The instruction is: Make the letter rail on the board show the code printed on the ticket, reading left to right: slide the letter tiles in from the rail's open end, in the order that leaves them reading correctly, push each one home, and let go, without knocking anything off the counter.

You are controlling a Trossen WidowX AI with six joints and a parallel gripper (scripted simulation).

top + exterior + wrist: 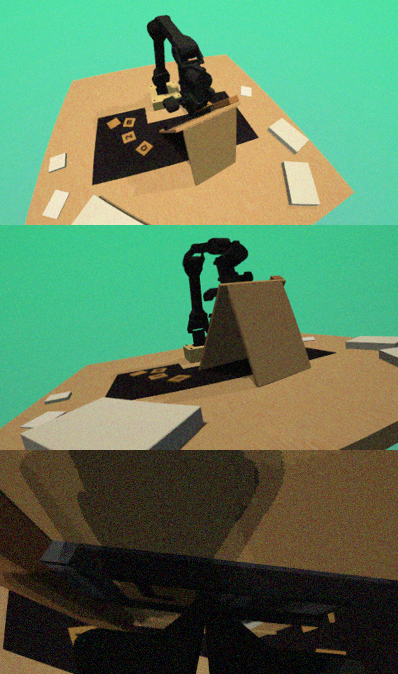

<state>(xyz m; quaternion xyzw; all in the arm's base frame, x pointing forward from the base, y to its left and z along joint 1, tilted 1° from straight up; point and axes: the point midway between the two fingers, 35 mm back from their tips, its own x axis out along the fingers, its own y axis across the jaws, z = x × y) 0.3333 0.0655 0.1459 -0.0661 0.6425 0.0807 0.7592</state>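
My gripper tip is now 40 mm past the white ticket, 40 mm to the left of it and 80 mm above it. Round my gripper tip: black mat: 140 mm behind, 70 mm to the right, 170 mm below.
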